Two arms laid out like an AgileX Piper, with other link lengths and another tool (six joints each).
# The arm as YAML. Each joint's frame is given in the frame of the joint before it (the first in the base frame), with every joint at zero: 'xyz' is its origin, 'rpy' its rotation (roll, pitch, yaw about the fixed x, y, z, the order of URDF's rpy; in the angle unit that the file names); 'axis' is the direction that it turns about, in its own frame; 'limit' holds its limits. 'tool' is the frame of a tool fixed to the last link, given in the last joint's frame.
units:
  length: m
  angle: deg
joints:
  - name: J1
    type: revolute
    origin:
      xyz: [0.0, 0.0, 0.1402]
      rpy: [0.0, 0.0, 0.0]
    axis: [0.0, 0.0, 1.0]
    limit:
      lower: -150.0
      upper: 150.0
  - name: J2
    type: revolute
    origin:
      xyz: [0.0, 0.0, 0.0]
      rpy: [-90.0, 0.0, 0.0]
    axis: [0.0, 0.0, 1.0]
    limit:
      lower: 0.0
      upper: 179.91
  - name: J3
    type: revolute
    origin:
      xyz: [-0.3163, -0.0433, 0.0]
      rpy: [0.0, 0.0, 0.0]
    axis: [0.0, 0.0, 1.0]
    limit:
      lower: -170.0
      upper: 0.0
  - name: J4
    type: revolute
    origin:
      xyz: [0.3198, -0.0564, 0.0]
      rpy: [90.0, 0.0, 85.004]
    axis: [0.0, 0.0, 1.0]
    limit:
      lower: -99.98
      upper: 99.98
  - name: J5
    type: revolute
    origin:
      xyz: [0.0, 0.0, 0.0]
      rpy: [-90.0, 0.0, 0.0]
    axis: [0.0, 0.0, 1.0]
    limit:
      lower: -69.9
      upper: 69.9
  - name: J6
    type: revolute
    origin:
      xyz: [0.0, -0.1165, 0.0]
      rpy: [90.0, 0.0, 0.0]
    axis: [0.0, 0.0, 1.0]
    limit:
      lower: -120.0
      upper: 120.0
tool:
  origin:
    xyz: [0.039, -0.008, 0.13]
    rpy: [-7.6, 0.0, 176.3]
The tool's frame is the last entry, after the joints.
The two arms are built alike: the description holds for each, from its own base.
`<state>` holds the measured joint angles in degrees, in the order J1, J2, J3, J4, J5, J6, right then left.
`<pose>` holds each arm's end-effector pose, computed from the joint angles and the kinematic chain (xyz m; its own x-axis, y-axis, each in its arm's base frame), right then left.
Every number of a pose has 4 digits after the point.
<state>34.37 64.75 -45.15 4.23 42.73 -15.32 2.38 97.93 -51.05 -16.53 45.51 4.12</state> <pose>0.2723 0.1818 0.1632 0.5070 0.6784 0.5317 0.6922 -0.6880 0.2179 0.3270 -0.0493 0.0119 0.9722 0.2329 0.0255 0.2108 -0.9169 0.3390</pose>
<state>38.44 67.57 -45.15 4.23 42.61 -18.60 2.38 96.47 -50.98 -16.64 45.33 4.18</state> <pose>0.2617 0.2003 0.1476 0.4299 0.7602 0.4871 0.7728 -0.5888 0.2370 0.3305 -0.0494 0.0200 0.9709 0.2338 0.0523 0.2022 -0.9168 0.3443</pose>
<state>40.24 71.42 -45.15 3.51 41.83 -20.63 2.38 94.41 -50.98 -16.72 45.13 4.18</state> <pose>0.2605 0.2079 0.1269 0.3882 0.8127 0.4345 0.8147 -0.5230 0.2505 0.3355 -0.0493 0.0318 0.9677 0.2353 0.0906 0.1901 -0.9169 0.3510</pose>
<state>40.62 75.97 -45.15 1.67 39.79 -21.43 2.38 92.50 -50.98 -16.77 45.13 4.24</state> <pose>0.2687 0.2089 0.1034 0.3667 0.8471 0.3847 0.8326 -0.4833 0.2706 0.3389 -0.0493 0.0430 0.9642 0.2348 0.1232 0.1778 -0.9173 0.3563</pose>
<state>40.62 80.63 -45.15 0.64 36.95 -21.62 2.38 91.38 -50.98 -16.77 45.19 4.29</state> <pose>0.2771 0.2116 0.0790 0.3623 0.8635 0.3510 0.8411 -0.4651 0.2762 0.3405 -0.0492 0.0496 0.9620 0.2336 0.1414 0.1701 -0.9177 0.3589</pose>
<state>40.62 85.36 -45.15 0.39 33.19 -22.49 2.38 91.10 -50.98 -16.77 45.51 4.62</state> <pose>0.2857 0.2171 0.0541 0.3506 0.8754 0.3327 0.8501 -0.4465 0.2790 0.3395 -0.0493 0.0512 0.9635 0.2270 0.1421 0.1636 -0.9189 0.3589</pose>
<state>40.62 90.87 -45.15 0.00 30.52 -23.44 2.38 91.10 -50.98 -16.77 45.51 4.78</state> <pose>0.2882 0.2171 0.0223 0.3426 0.8948 0.2861 0.8670 -0.4185 0.2706 0.3395 -0.0492 0.0512 0.9640 0.2243 0.1428 0.1609 -0.9196 0.3585</pose>
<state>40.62 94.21 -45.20 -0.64 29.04 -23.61 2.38 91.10 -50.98 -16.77 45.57 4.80</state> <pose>0.2890 0.2155 0.0030 0.3381 0.9058 0.2553 0.8761 -0.4020 0.2661 0.3392 -0.0492 0.0512 0.9643 0.2238 0.1419 0.1607 -0.9196 0.3585</pose>
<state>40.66 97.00 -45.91 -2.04 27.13 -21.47 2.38 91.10 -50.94 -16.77 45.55 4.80</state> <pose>0.2952 0.2182 -0.0096 0.3532 0.9014 0.2504 0.8686 -0.4154 0.2703 0.3390 -0.0492 0.0510 0.9643 0.2239 0.1415 0.1609 -0.9196 0.3584</pose>
